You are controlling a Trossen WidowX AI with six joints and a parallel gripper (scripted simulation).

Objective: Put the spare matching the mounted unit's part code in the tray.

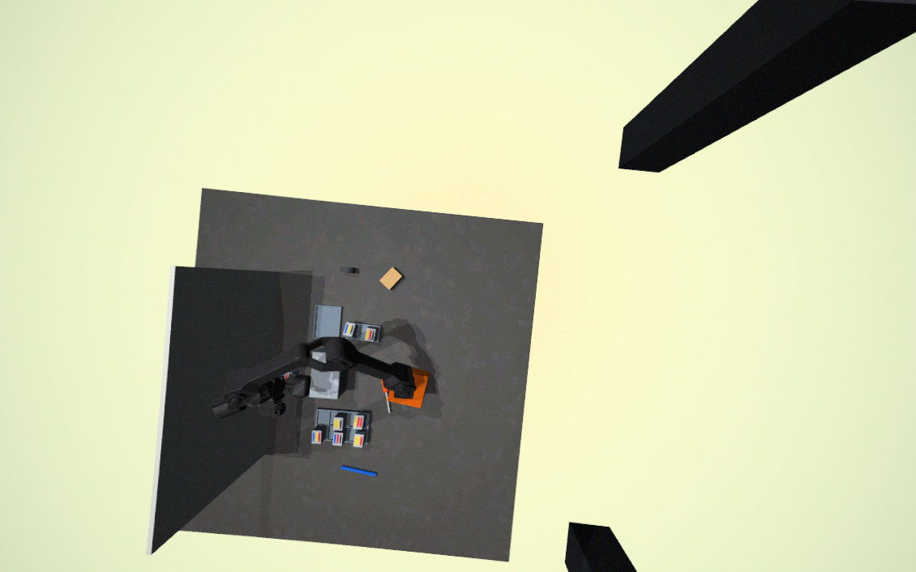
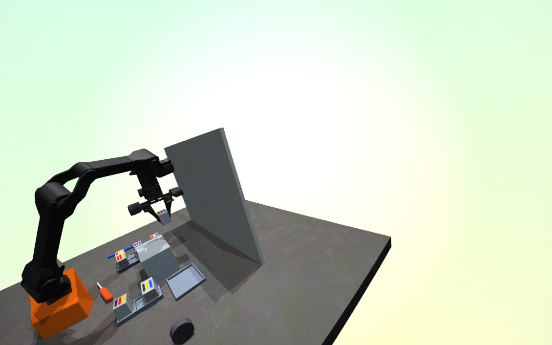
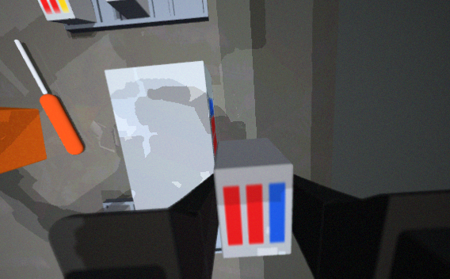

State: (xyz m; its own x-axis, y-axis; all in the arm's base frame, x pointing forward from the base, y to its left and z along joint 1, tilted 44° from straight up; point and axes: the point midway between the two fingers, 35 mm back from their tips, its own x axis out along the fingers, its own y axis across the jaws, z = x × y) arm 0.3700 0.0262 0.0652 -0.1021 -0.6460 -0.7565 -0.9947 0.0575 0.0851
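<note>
The shallow grey tray lies 18 cm below my gripper tip, 16 cm to the right of it and 3 cm behind it. Also, from my gripper tip: mounted unit 13 cm below, 8 cm behind, 2 cm to the left; grey spare 2 cm above; tall grey panel 17 cm ahead, 5 cm above, 2 cm to the left.
</note>
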